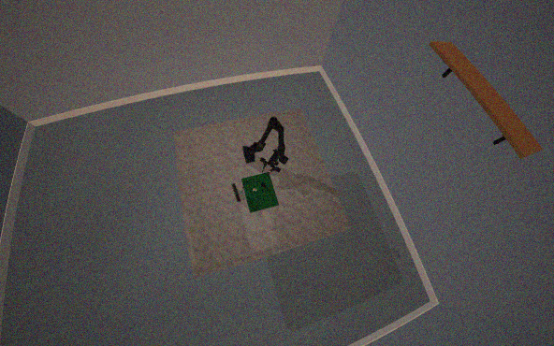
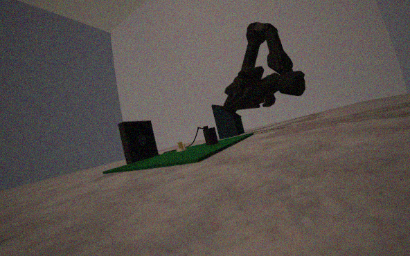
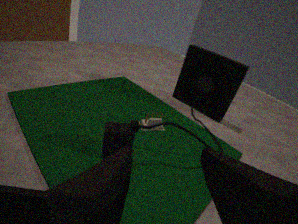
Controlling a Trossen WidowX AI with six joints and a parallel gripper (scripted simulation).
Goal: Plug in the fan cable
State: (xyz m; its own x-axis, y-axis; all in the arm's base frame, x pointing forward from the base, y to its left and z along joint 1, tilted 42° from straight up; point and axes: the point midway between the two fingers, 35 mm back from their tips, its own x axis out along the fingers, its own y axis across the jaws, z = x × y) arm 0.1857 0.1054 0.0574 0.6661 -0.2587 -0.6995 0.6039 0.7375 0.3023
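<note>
Now: gripper tip 80 mm short of the fan plug, 20 mm to the left of it and 60 mm above it. From my gripper tip the other things lie so: green board: 120 mm ahead, 60 mm to the right, 100 mm below; black fan: 120 mm ahead, 240 mm to the right, 30 mm below; four-pin fan header: 100 mm ahead, 100 mm to the right, 90 mm below.
</note>
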